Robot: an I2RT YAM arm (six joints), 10 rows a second.
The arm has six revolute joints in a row. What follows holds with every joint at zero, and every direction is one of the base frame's.
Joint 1 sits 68.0 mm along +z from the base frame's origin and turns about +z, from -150.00 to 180.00 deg.
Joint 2 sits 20.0 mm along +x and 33.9 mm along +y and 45.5 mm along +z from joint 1 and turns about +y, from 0.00 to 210.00 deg.
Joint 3 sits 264.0 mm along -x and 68.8 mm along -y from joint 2 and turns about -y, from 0.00 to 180.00 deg.
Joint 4 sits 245.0 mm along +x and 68.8 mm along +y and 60.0 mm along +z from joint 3 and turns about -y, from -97.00 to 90.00 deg.
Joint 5 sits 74.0 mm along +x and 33.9 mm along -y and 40.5 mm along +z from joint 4 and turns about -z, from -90.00 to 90.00 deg.
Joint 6 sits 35.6 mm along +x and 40.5 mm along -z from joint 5 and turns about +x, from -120.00 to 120.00 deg.
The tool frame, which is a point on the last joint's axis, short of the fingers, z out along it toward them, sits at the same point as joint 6; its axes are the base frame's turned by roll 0.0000, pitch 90.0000 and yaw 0.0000 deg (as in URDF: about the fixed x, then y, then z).
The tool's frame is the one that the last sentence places.
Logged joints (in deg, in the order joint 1, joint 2, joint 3, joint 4, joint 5, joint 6), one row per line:
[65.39 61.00 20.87 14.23 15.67 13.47]
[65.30 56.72 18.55 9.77 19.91 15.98]
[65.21 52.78 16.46 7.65 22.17 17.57]
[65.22 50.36 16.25 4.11 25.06 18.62]
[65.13 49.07 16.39 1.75 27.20 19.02]
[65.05 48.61 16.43 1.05 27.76 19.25]
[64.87 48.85 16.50 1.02 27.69 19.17]
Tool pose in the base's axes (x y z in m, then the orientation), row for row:
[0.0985 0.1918 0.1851 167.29 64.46 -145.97]
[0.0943 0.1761 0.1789 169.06 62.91 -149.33]
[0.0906 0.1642 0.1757 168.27 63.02 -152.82]
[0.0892 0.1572 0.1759 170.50 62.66 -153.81]
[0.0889 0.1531 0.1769 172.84 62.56 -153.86]
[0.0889 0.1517 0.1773 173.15 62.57 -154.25]
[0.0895 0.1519 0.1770 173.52 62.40 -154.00]
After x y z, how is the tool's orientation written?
As angles about the fixed x, y, z axes (roll, pitch, yaw), in degrees.
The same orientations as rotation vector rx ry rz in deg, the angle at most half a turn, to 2 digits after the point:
[-42.29 109.99 34.20]
[-38.11 112.66 30.17]
[-35.04 113.23 28.85]
[-32.70 114.10 25.94]
[-31.20 114.48 23.52]
[-30.61 114.58 22.96]
[-30.66 114.73 22.72]

